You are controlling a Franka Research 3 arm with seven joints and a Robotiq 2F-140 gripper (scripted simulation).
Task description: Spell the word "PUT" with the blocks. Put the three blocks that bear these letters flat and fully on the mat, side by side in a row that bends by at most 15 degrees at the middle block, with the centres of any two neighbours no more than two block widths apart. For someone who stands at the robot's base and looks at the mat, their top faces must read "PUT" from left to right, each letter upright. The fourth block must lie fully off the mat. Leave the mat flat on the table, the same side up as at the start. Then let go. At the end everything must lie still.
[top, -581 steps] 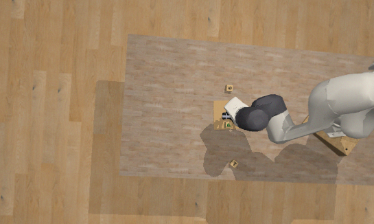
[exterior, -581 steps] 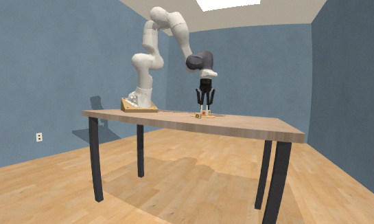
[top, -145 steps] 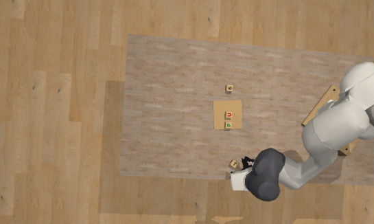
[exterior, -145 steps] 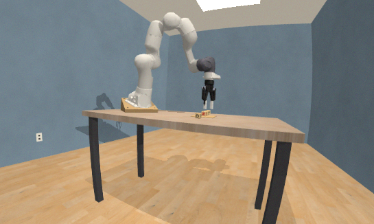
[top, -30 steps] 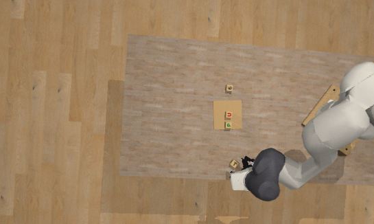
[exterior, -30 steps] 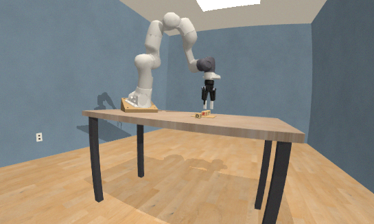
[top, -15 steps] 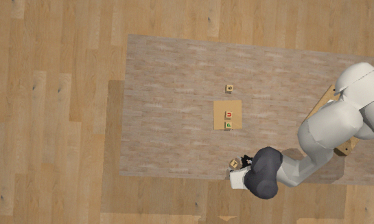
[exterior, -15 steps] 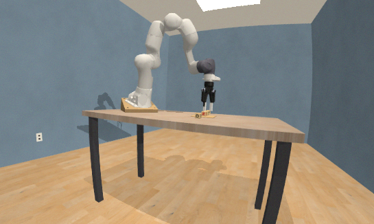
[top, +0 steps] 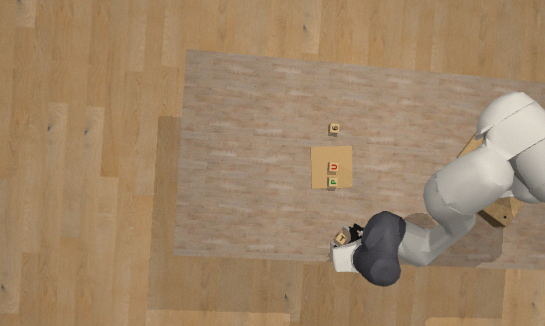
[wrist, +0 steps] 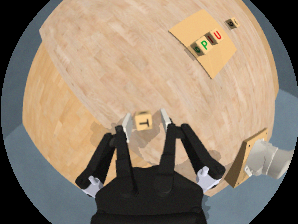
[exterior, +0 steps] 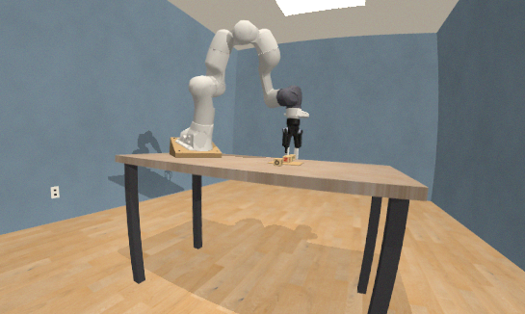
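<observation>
The T block is 2 cm below my hand. Also, from my hand: green P block: 18 cm to the right, 4 cm ahead, 1 cm below; red U block: 23 cm to the right, 4 cm ahead, 1 cm below; tan mat: 23 cm to the right, 4 cm ahead, 3 cm below.
</observation>
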